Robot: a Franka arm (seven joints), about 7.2 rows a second.
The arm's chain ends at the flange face. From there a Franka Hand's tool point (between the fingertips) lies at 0.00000 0.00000 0.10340 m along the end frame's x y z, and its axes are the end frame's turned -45 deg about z.
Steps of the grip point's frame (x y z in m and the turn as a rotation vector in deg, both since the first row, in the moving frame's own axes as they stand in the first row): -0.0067, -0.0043, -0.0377, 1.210, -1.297, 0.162; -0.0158, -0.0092, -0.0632, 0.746, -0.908, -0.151; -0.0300, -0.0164, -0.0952, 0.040, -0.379, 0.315; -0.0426, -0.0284, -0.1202, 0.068, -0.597, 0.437; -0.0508, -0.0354, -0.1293, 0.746, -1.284, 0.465; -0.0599, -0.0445, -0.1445, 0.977, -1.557, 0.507
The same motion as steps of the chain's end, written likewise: -0.0046, 0.0016, -0.0377, -0.062, -1.773, 0.162; -0.0156, 0.0045, -0.0632, -0.115, -1.170, -0.151; -0.0323, 0.0092, -0.0952, -0.240, -0.296, 0.315; -0.0494, 0.0094, -0.1202, -0.374, -0.470, 0.437; -0.0584, 0.0102, -0.1293, -0.380, -1.435, 0.465; -0.0706, 0.0102, -0.1444, -0.410, -1.792, 0.507
